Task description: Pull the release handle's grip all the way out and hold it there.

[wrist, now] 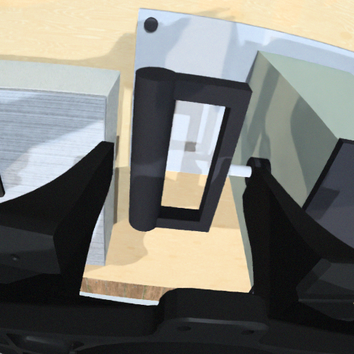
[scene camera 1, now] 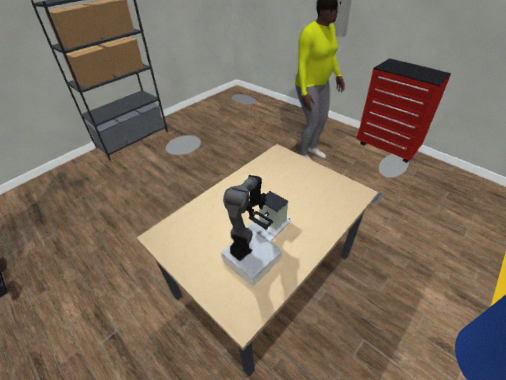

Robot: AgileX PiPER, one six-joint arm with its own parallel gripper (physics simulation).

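Observation:
The black release handle (scene camera 1: 259,221) (wrist: 150,150) is a rectangular frame with a thick round grip bar on its left side in the wrist view. A short white rod (wrist: 240,171) joins it to a black collar on the grey-green housing (scene camera 1: 275,216) (wrist: 300,115), with a gap between frame and housing. My gripper (scene camera 1: 257,208) (wrist: 182,170) is open and holds nothing. In the wrist view its fingertips appear on either side of the handle's lower half, the left one left of the grip bar, the right one overlapping the collar. Whether they are at the handle's depth is unclear.
The housing has a dark top (scene camera 1: 275,201) (wrist: 335,190) and stands on a pale plate (wrist: 200,50). My arm's pale metal base block (scene camera 1: 252,260) (wrist: 45,130) is close to the grip side. A person, a red drawer cabinet (scene camera 1: 402,110) and shelving stand beyond the table (scene camera 1: 200,225).

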